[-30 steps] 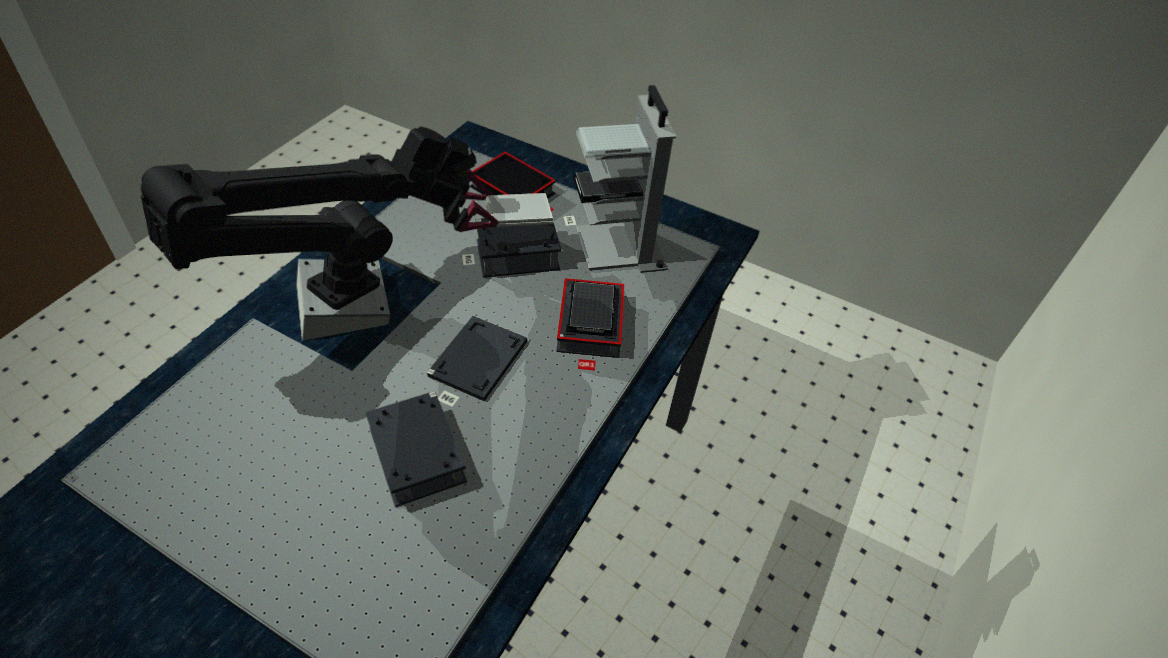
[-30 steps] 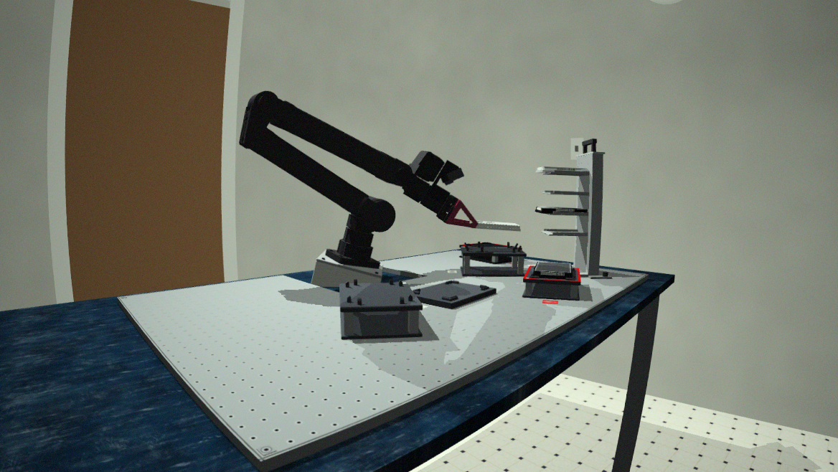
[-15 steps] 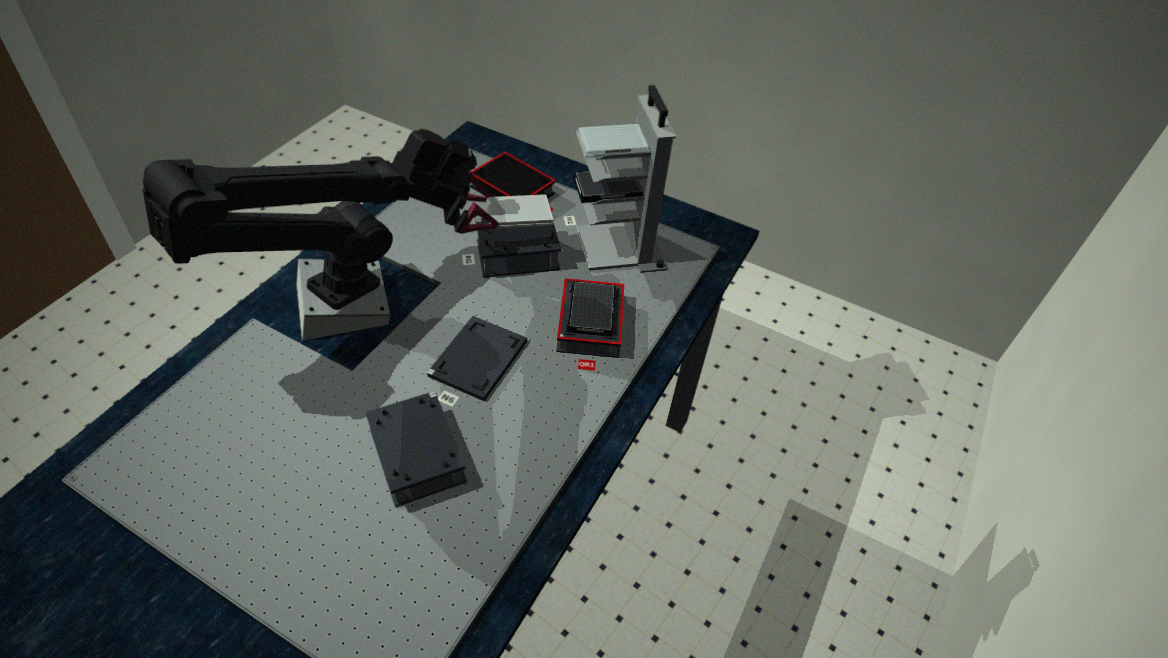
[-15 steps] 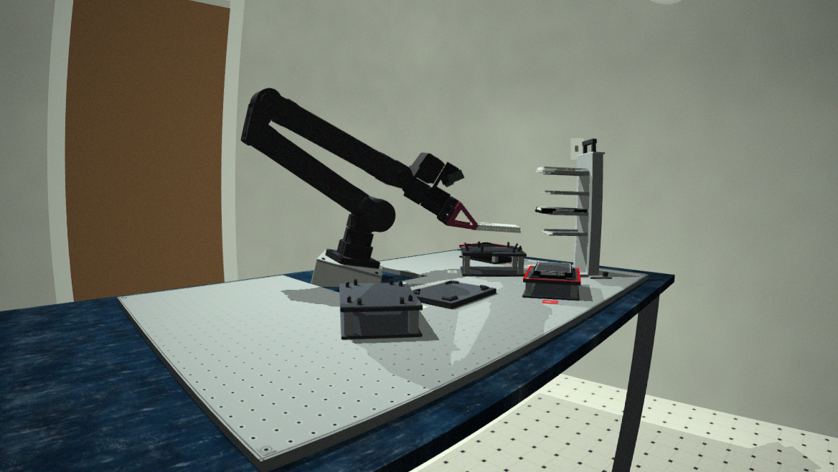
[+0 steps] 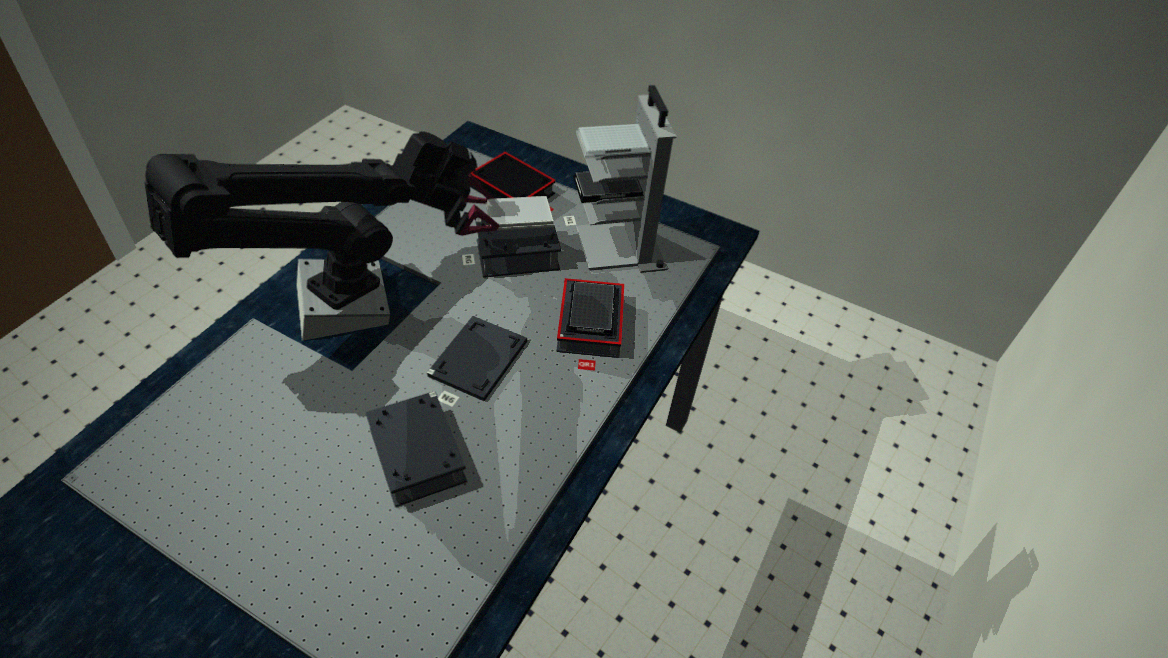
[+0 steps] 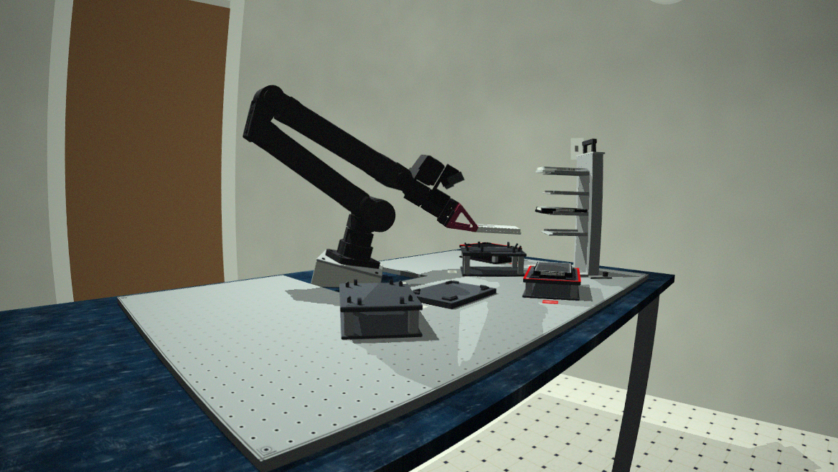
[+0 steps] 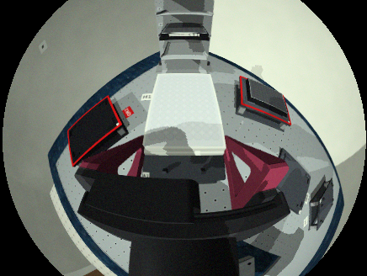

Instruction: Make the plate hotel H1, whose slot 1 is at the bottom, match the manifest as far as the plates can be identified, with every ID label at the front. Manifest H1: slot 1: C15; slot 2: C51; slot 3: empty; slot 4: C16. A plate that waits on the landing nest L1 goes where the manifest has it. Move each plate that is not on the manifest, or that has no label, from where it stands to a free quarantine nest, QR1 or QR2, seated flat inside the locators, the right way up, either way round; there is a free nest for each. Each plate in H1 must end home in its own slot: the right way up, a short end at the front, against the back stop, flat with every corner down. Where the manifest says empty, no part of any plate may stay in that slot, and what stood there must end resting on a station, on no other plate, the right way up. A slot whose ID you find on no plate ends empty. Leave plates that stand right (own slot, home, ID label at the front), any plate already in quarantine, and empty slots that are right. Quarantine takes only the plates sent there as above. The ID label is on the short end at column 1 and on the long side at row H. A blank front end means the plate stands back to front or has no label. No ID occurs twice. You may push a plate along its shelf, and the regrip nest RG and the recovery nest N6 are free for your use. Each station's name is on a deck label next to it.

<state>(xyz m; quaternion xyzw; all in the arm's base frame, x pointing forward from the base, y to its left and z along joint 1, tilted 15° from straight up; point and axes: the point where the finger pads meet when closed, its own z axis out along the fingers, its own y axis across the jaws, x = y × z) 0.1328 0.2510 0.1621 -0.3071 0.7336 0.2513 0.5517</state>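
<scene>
The raised regrip nest RG lies 40 mm ahead of my hand, 40 mm to the left of it and 60 mm below it. Round my hand: quarantine nest QR1: 270 mm ahead, 30 mm to the right, 80 mm below; plate hotel H1: 210 mm ahead, 230 mm to the left, 40 mm above; quarantine nest QR2: 120 mm behind, 210 mm to the left, 80 mm below.
</scene>
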